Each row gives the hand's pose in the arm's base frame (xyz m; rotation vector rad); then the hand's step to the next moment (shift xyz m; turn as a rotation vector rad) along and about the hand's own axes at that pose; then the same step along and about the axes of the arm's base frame.
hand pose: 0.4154 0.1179 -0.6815 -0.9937 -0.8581 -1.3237
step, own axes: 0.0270 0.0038 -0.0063 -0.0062 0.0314 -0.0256
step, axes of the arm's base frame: 0.0056 -0.0157 0.0225 0.0296 -0.0221 -0.0178
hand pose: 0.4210 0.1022 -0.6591 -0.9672 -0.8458 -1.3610
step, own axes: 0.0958 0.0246 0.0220 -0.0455 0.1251 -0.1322
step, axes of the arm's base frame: 0.0305 -0.0181 0.0949 0.1151 -0.1077 -0.1017
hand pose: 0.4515 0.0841 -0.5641 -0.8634 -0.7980 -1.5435
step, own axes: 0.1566 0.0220 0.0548 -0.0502 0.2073 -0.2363
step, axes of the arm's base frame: 0.0128 -0.0329 0.1636 0.1868 -0.2057 -0.1554
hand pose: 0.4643 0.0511 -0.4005 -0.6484 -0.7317 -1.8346
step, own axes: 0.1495 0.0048 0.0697 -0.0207 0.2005 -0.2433
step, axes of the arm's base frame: -0.0395 -0.0411 0.1548 0.1697 -0.2267 -0.1402
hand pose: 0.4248 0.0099 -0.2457 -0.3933 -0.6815 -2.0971
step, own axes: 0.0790 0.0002 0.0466 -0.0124 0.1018 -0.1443
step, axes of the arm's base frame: -0.0436 -0.0233 0.0772 0.0866 -0.1263 -0.0887
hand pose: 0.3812 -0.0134 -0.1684 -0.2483 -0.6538 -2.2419
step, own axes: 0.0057 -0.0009 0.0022 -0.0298 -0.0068 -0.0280
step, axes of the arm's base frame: -0.0046 -0.0019 0.0036 0.0161 0.0079 -0.0374
